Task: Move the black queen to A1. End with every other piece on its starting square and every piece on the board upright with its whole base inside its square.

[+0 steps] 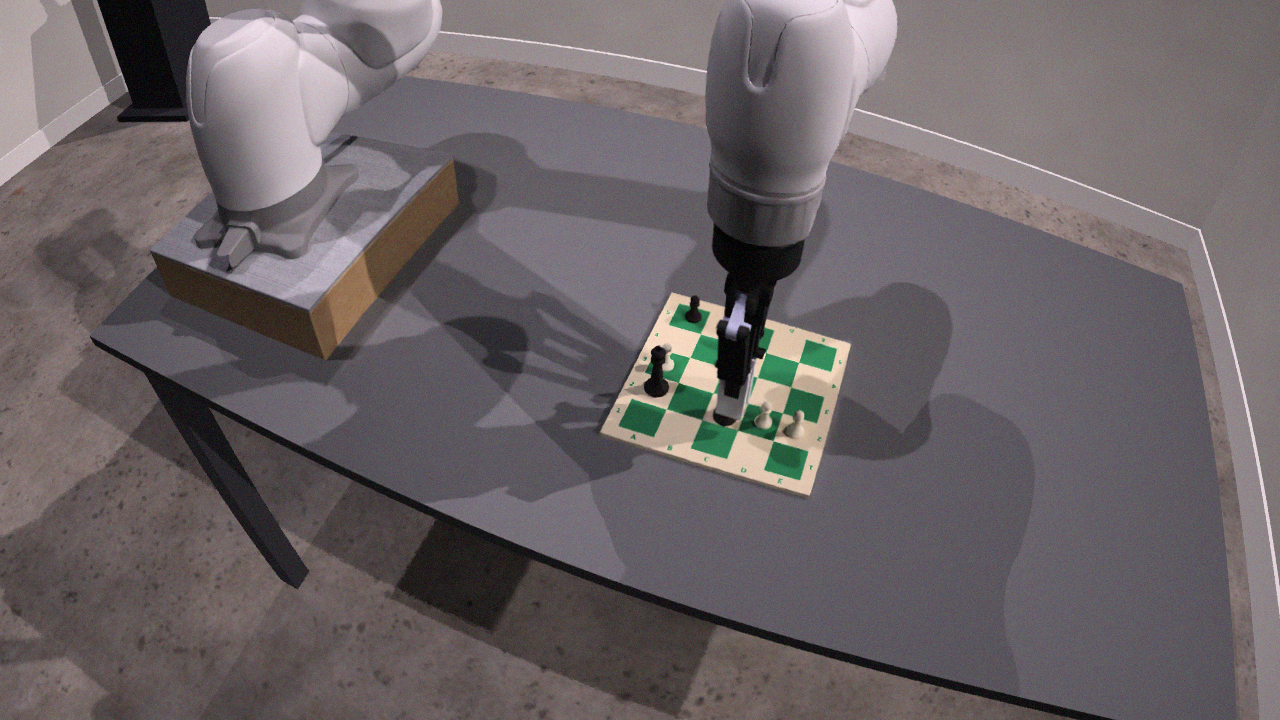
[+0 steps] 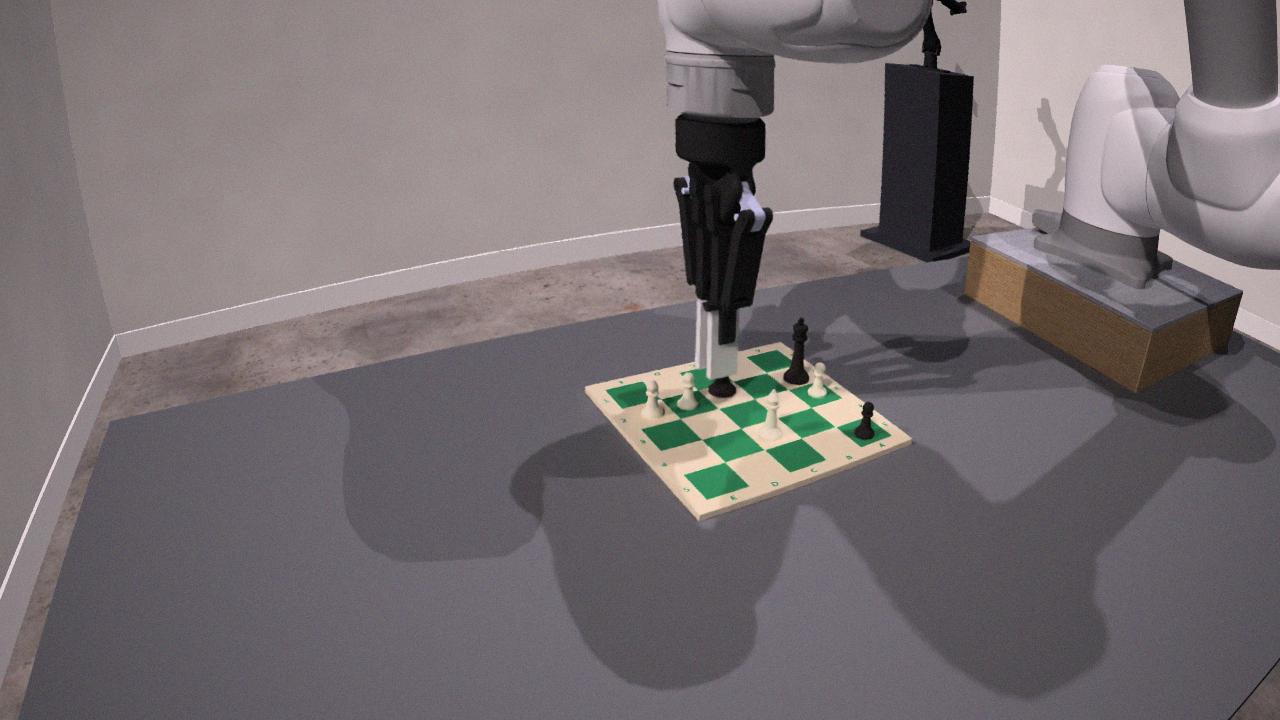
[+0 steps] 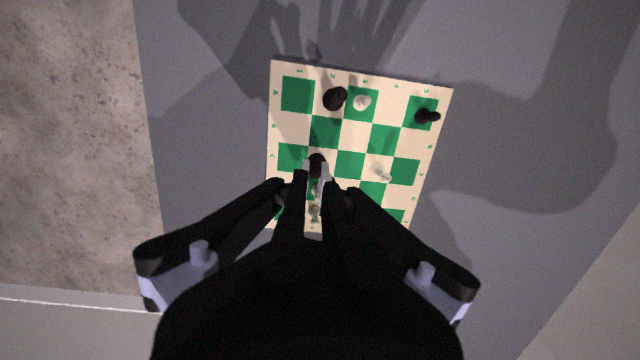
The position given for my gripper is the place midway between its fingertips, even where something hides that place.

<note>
I see my gripper (image 2: 715,370), a chessboard (image 2: 711,458) and a white bishop (image 2: 770,431).
The chessboard also shows in image 1 (image 1: 801,370) and in image 3 (image 3: 299,125). My gripper shows as well in image 1 (image 1: 732,406) and in image 3 (image 3: 313,171).
</note>
